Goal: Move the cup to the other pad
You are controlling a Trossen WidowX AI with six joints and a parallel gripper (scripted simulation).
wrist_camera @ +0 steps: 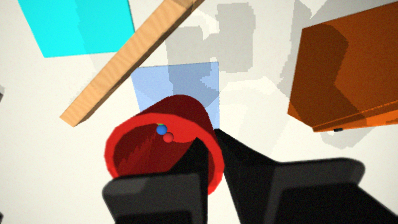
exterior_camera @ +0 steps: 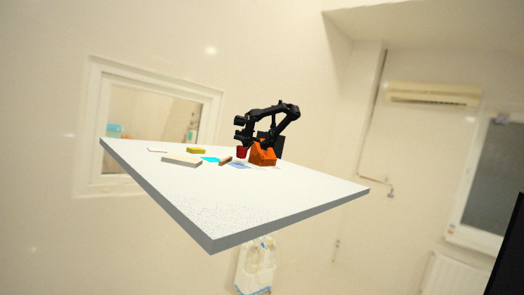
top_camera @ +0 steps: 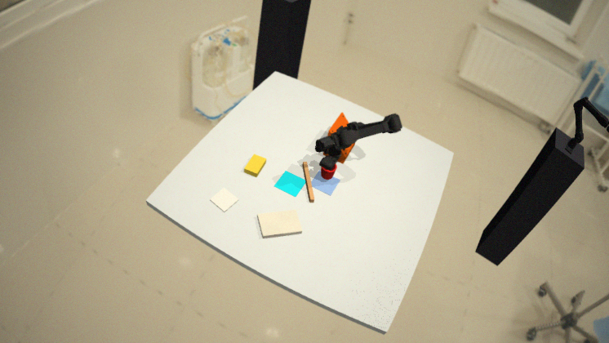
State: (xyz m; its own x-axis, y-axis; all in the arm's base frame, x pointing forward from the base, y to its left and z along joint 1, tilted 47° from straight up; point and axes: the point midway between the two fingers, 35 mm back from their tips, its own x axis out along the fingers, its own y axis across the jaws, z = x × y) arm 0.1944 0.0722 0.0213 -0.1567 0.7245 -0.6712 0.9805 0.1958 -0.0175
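The red marble is 4 cm ahead of my gripper tip, 2 cm to the left of it and 2 cm below it. The rest, counted from my gripper tip: red cup 3 cm ahead; then wooden stick 9 cm ahead, 8 cm below, 5 cm to the right; then blue marble 5 cm ahead, 2 cm below, 1 cm to the left.
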